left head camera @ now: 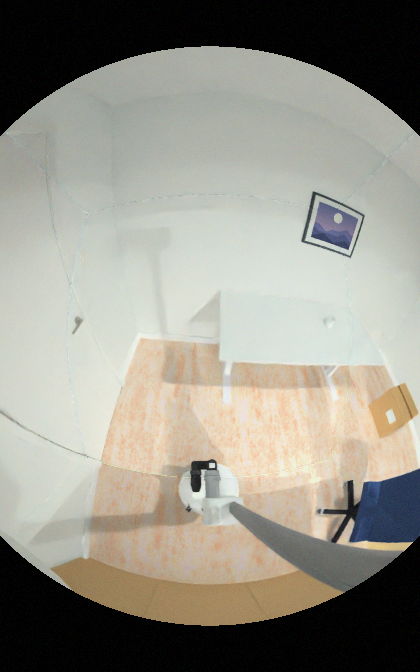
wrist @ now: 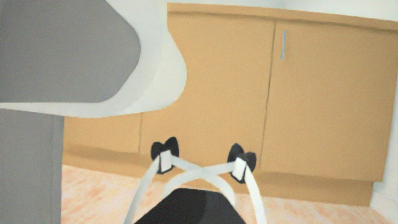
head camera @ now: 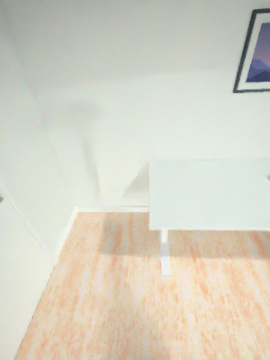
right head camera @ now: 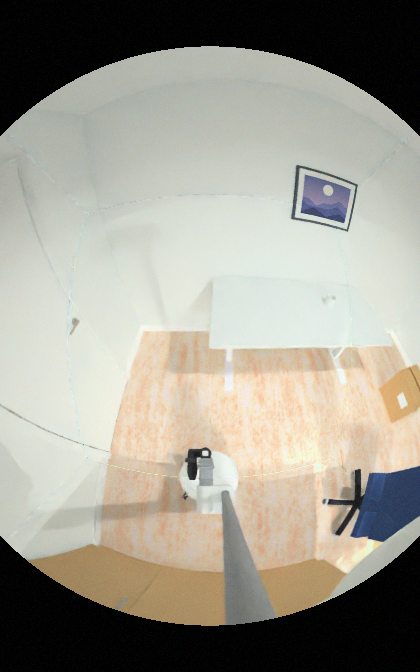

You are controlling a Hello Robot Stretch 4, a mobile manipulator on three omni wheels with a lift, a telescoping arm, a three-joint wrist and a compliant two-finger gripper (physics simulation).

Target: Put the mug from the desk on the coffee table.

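Places are measured from the robot's base along level axes (x ahead, y right, z down), in millimetres.
Where they show: gripper, between the fingertips: [wrist: 203, 152].
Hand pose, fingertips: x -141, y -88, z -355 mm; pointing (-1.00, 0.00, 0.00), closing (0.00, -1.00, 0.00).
After its pixels a point has its place.
A small white mug [left head camera: 329, 322] [right head camera: 328, 300] stands on the right part of the white desk [head camera: 210, 195] @(y 492, x 981, z -693 mm) [left head camera: 270, 330] [right head camera: 265, 315], near the wall. In the head camera view a small dark bit shows at the right edge of the desk top; I cannot tell what it is. My gripper [wrist: 203, 152] @(y -88, x -141, z -355 mm) is open and empty in the wrist view, its two black fingertips well apart, with a wooden cabinet behind them. It is far from the mug, across the floor from the desk. The coffee table does not show in the current views.
A blue office chair [left head camera: 387, 510] [right head camera: 387, 502] with black legs stands at the right. A cardboard box [left head camera: 387, 412] [right head camera: 400, 395] is by the right end of the desk. The wooden cabinet [left head camera: 200, 602] [right head camera: 185, 595] [wrist: 220, 85] @(y -137, x -883, z -505 mm) is behind the robot. A door with a handle is at the left.
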